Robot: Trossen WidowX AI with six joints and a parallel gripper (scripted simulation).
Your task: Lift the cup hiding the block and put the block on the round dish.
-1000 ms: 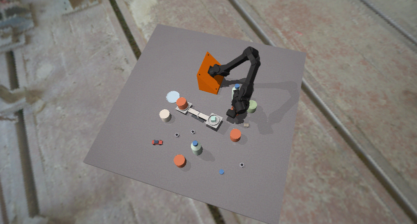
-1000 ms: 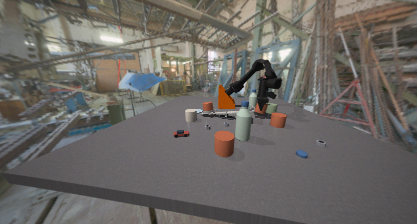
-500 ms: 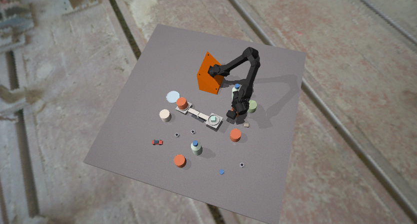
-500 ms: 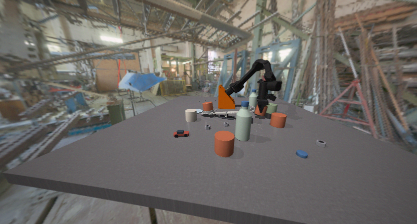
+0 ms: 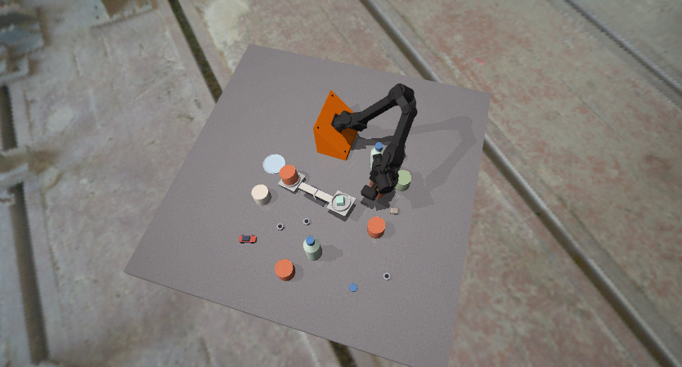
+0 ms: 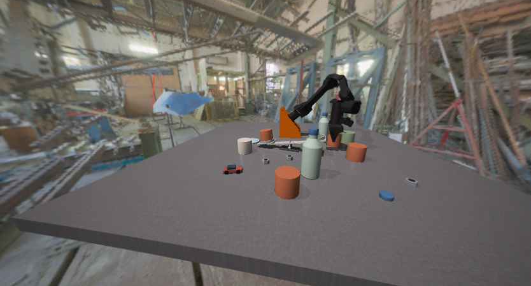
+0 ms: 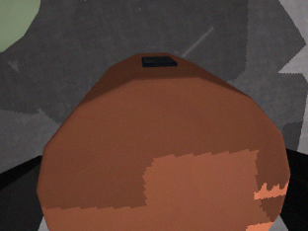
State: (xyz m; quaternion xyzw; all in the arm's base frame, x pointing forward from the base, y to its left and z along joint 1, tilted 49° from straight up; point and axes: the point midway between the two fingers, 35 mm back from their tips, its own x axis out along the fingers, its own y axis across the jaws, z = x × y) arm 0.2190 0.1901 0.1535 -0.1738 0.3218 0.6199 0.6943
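My gripper tip is 480 mm to the left of the pale blue round dish, 30 mm above it and 10 mm short of it. The rest, counted from my gripper tip: green cup: 110 mm to the left, 60 mm behind, 10 mm above; then cream cup: 480 mm to the right, 170 mm ahead, 10 mm above; then blue disc: 430 mm ahead, 30 mm below, 20 mm to the left.
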